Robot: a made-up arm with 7 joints.
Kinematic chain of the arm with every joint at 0, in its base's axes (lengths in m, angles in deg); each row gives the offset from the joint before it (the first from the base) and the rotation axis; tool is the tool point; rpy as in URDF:
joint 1: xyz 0 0 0.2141 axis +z
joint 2: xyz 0 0 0 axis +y
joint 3: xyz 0 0 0.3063 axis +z
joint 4: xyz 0.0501 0 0 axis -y
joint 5: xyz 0.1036 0 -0.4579 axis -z
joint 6: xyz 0 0 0 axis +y
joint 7: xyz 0.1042 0 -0.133 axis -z
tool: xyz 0 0 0 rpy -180 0 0
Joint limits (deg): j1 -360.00..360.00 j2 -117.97..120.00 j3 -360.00..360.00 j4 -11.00..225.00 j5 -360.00..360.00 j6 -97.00..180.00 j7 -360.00..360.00
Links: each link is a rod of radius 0.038 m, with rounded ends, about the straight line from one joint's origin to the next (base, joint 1, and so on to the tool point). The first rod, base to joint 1, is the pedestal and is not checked.
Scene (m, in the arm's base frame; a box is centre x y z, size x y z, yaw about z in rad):
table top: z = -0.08
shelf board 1: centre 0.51 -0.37 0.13 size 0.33 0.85 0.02 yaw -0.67
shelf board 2: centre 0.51 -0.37 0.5 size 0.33 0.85 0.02 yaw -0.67
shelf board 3: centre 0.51 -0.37 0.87 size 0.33 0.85 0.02 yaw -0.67
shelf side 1: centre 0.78 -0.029 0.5 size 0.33 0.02 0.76 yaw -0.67
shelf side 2: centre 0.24 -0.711 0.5 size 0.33 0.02 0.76 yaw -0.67
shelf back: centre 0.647 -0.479 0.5 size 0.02 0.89 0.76 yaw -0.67
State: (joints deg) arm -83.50 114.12 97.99 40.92 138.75 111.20 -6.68
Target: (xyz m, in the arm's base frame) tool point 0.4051 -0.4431 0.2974
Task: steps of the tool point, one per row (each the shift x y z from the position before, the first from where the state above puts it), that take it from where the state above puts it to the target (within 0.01 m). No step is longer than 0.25 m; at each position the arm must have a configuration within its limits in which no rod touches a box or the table.
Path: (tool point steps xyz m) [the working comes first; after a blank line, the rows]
Joints at the target: -110.74 120.00 100.00 51.65 138.56 122.91 -6.68
Straight joint move there: clear.

1: -0.0362 -0.1944 -0.0231
2: -0.1031 -0.1707 -0.0311

